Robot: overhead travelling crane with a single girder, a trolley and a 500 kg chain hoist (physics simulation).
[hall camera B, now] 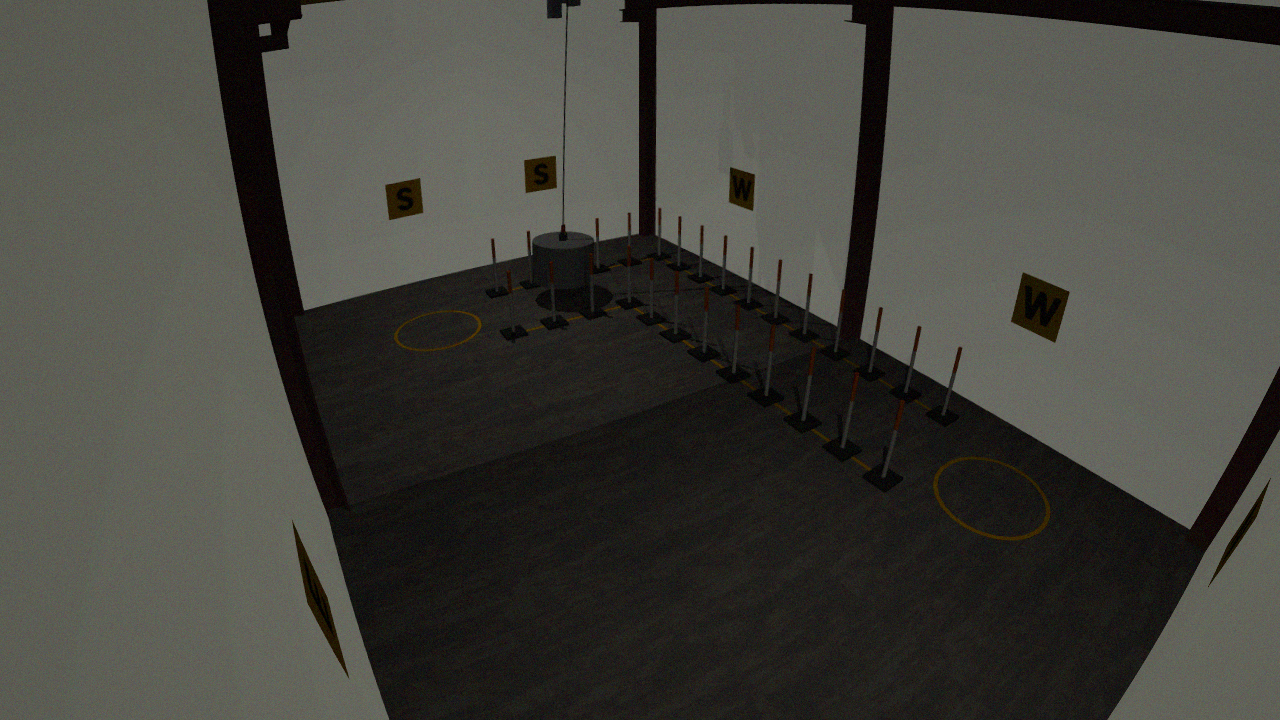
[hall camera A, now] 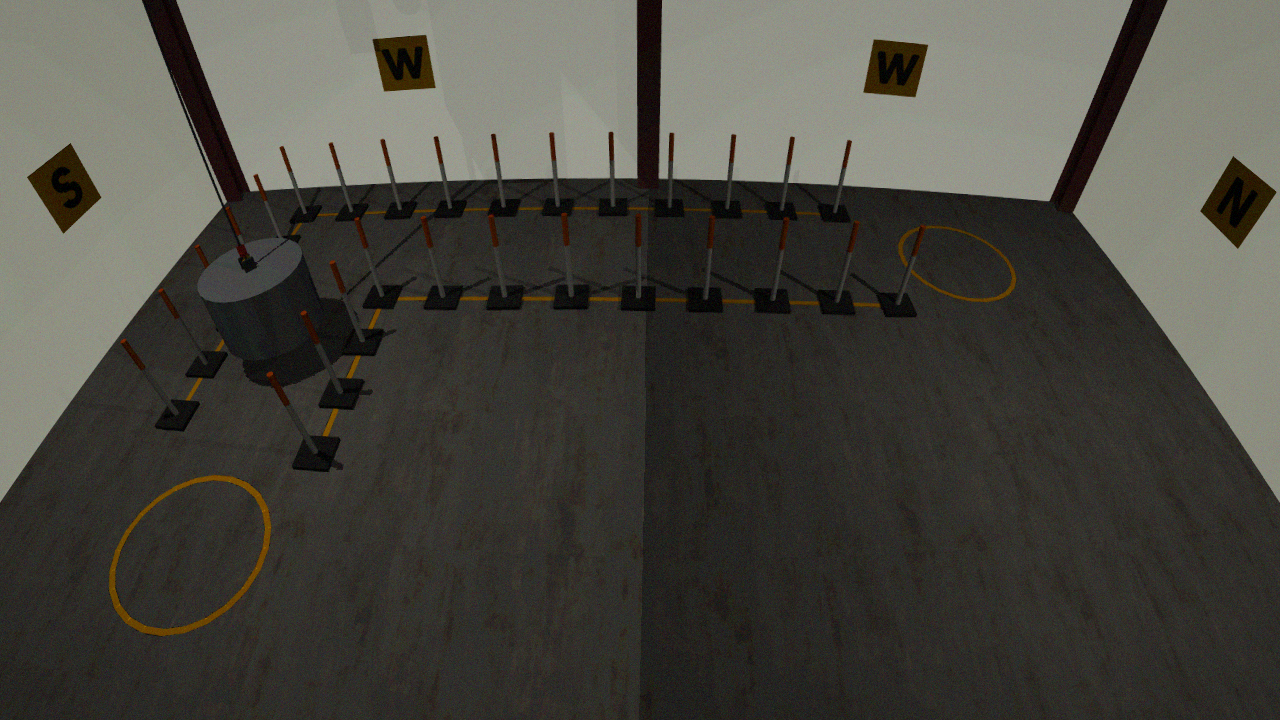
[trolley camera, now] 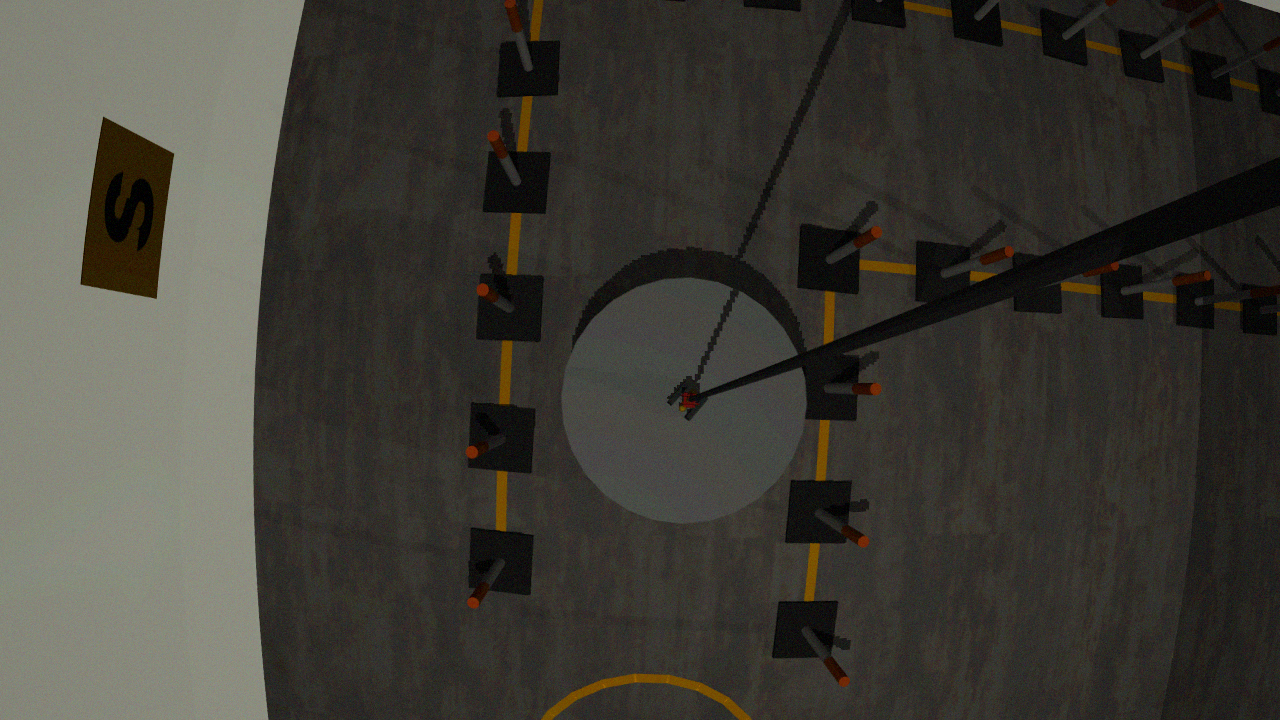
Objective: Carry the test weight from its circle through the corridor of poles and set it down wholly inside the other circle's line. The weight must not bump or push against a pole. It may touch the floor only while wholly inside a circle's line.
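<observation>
The grey cylindrical test weight [hall camera A: 268, 308] [hall camera B: 562, 261] [trolley camera: 644, 465] hangs upright above the floor, its shadow below it. My hook [hall camera A: 246, 260] [hall camera B: 563, 233] [trolley camera: 687, 400] is shut on the weight's top fitting. The weight is between the two pole rows of the short leg, before the bend. In the trolley view its right edge overlaps the base of an inner-row pole [trolley camera: 863, 388]; a wider gap shows to the outer-row pole [trolley camera: 483, 445]. The near circle [hall camera A: 170, 632] [hall camera B: 437, 350] [trolley camera: 651, 677] lies outside the corridor's mouth. The far circle [hall camera A: 975, 300] [hall camera B: 1009, 539] lies beyond the long leg.
The long leg runs between an inner row with a pole [hall camera A: 638, 259] and an outer row with a pole [hall camera A: 611, 170] along the W wall. The inner corner pole [hall camera A: 369, 259] [trolley camera: 854, 244] stands at the bend. The S wall [trolley camera: 205, 447] is beyond the short leg's outer row.
</observation>
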